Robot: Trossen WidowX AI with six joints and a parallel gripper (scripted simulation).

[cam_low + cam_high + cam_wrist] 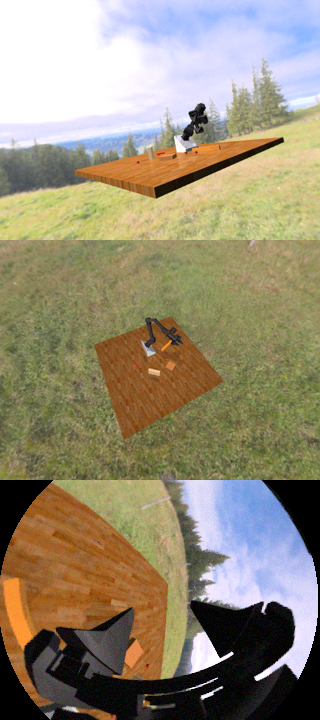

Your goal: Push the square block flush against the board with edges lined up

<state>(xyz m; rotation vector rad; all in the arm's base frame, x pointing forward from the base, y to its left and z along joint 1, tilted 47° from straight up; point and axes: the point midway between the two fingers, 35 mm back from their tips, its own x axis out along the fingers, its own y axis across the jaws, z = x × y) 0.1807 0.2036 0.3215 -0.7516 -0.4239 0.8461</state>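
My gripper tip is 420 mm to the left of the tan board, 170 mm short of it and 150 mm above it. Round my gripper tip: orange-brown square block: 190 mm to the right, 180 mm below, 150 mm ahead; then long orange bar: 180 mm below, 160 mm behind, 110 mm to the right.
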